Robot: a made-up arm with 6 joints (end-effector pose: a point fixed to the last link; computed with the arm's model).
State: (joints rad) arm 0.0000 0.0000 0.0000 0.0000 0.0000 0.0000
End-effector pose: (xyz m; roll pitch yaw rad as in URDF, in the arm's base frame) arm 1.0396 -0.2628 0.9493 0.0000 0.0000 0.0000
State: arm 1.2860 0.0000 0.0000 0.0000 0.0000 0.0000
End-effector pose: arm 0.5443 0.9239 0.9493 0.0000 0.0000 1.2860
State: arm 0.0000 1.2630 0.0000 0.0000 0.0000 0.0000
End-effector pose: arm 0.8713 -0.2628 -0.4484 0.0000 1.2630 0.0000
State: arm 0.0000 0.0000 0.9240 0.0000 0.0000 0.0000
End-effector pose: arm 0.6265 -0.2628 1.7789 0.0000 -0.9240 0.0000
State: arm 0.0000 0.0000 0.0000 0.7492 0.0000 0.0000
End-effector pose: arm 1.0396 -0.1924 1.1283 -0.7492 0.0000 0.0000
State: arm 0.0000 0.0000 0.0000 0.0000 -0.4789 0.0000
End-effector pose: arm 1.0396 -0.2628 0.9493 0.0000 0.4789 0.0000
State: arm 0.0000 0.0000 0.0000 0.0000 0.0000 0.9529
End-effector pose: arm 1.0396 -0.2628 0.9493 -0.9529 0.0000 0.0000
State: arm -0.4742 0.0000 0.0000 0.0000 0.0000 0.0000
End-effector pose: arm 0.8049 -0.7085 0.9493 0.0000 0.0000 -0.4742
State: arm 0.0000 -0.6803 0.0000 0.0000 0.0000 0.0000
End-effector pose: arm 0.4409 -0.2628 1.4733 0.0000 -0.6803 0.0000
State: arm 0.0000 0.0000 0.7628 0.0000 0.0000 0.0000
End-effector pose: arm 0.7515 -0.2628 1.6676 0.0000 -0.7628 0.0000
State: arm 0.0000 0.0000 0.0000 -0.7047 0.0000 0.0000
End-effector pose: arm 1.0396 -0.2002 0.7791 0.7047 0.0000 0.0000
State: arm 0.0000 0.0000 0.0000 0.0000 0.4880 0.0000
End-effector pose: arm 1.0396 -0.2628 0.9493 0.0000 -0.4880 0.0000
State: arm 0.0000 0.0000 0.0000 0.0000 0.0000 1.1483
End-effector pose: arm 1.0396 -0.2628 0.9493 -1.1483 0.0000 0.0000
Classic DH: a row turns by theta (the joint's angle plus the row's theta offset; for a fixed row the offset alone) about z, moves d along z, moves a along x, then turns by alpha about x. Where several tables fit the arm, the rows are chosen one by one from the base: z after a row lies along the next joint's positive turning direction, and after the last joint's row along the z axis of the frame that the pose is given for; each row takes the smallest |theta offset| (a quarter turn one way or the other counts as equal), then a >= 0, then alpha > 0; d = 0 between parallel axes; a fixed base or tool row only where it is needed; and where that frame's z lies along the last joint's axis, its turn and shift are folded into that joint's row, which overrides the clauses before.
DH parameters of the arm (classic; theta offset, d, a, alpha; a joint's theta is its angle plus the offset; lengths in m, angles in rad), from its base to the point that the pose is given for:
joint 1: 0 0.3655 0 -1.5708
joint 2: -1.5708 0 0.5838 3.1416
joint 3: 0 0 0 -1.5708
joint 4: 0 -1.0396 0 1.5708
joint 5: 0 0.2628 0 -1.5708
joint 6: 1.5708 0 0 1.5708
tool (fixed): -1.5708 0 0 0

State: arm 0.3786 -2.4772 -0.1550 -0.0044 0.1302 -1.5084
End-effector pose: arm -0.8960 -0.6392 0.6663 -1.6293 -0.6892 -2.7623
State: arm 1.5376 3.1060 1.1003 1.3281 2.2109 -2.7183
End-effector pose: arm 0.0570 -0.1879 -1.2682 -3.0861 -0.4785 2.6073
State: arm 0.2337 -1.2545 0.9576 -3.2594 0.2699 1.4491
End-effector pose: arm -1.2293 -0.0244 1.3617 -1.2556 -1.1964 -2.9937
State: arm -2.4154 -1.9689 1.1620 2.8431 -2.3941 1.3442
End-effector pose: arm 1.3471 0.8604 0.0730 1.3964 0.7176 -2.6840
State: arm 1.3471 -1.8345 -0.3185 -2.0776 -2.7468 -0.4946
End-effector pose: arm -0.1859 -0.2421 1.2388 0.6112 1.1468 -2.7514
